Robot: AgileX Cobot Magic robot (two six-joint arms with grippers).
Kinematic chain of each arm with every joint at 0, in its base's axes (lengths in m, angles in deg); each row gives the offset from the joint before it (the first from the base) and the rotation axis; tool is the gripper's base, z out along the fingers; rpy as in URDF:
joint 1: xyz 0 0 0.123 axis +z
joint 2: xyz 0 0 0 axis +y
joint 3: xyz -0.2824 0 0.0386 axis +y
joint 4: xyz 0.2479 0 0.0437 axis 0.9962 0 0.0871
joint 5: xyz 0 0 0 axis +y
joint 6: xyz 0.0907 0 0.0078 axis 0.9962 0 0.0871
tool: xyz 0 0 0 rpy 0 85 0
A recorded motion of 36 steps. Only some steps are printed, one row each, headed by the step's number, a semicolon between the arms.
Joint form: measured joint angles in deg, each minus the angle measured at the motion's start. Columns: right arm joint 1, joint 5, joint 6, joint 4, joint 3, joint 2; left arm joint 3, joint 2, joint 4, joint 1, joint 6, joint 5.
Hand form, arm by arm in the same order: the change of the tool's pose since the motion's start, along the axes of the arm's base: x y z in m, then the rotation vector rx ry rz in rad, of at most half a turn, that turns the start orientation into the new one. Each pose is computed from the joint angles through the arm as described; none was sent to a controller.
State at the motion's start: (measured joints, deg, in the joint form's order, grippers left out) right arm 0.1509 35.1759 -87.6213 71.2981 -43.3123 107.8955; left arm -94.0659 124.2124 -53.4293 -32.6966 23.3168 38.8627
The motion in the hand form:
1: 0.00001 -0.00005 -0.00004 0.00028 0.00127 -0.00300; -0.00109 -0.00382 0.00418 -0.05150 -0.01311 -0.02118
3: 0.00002 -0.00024 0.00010 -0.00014 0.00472 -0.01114; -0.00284 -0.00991 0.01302 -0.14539 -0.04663 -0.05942
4: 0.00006 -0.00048 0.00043 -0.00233 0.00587 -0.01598; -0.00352 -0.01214 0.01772 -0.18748 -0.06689 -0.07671
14: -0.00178 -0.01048 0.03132 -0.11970 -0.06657 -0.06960; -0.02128 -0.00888 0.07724 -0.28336 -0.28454 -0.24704
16: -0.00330 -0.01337 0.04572 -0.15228 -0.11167 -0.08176; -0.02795 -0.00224 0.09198 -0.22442 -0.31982 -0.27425
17: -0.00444 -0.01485 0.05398 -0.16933 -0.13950 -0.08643; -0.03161 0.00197 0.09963 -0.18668 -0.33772 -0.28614
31: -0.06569 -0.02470 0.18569 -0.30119 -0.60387 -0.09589; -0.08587 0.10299 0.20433 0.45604 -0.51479 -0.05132
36: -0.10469 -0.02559 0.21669 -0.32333 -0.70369 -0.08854; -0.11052 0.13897 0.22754 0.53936 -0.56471 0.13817
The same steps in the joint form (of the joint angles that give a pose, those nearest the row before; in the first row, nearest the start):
1: 0.00 -0.05 0.14 0.04 0.01 0.00; 0.00 -0.07 -4.93 -0.08 4.54 0.37
3: 0.01 -0.22 0.68 0.00 0.04 -0.07; 0.00 -0.27 -13.69 -0.19 12.96 1.36
4: 0.01 -0.41 1.09 -0.16 0.04 -0.17; 0.00 -0.43 -17.51 -0.21 16.82 1.95
14: 0.08 -5.80 12.40 -11.00 0.17 -7.64; 0.00 -7.06 -22.08 -0.23 30.36 6.77
16: 0.09 -7.09 15.54 -14.51 0.20 -10.83; 0.00 -9.72 -15.72 -0.22 27.18 7.02
17: 0.10 -7.72 17.04 -16.38 0.21 -12.64; 0.00 -11.20 -11.84 -0.22 25.10 7.19
31: 0.11 -7.36 29.66 -35.65 0.45 -43.47; 0.90 -33.49 50.14 -0.22 -16.89 16.60
36: 0.10 -2.93 34.34 -41.60 0.62 -54.17; 5.13 -41.46 62.93 -0.22 -28.46 17.31

